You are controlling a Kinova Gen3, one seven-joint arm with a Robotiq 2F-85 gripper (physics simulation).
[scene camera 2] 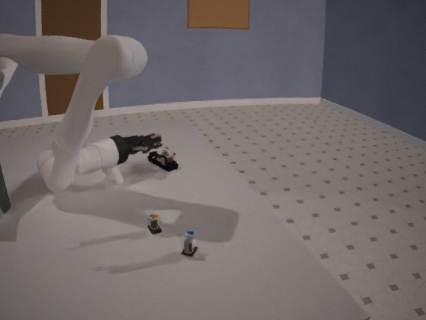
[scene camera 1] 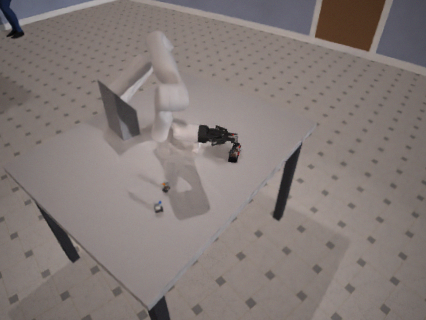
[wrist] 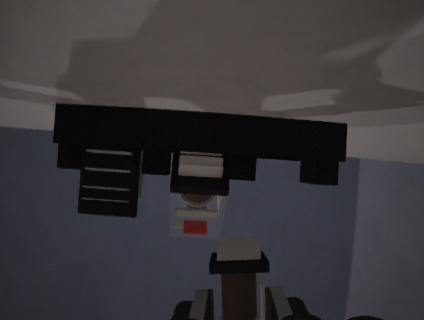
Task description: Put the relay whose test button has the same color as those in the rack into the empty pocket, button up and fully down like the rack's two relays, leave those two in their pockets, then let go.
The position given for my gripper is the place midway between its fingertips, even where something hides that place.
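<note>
There is a relay (wrist: 111, 184) in my sight, and a relay (wrist: 199, 188) as well. I can also see a black rack (wrist: 320, 146), and my own gripper (scene camera 2: 157, 137) is visible to me too.
</note>
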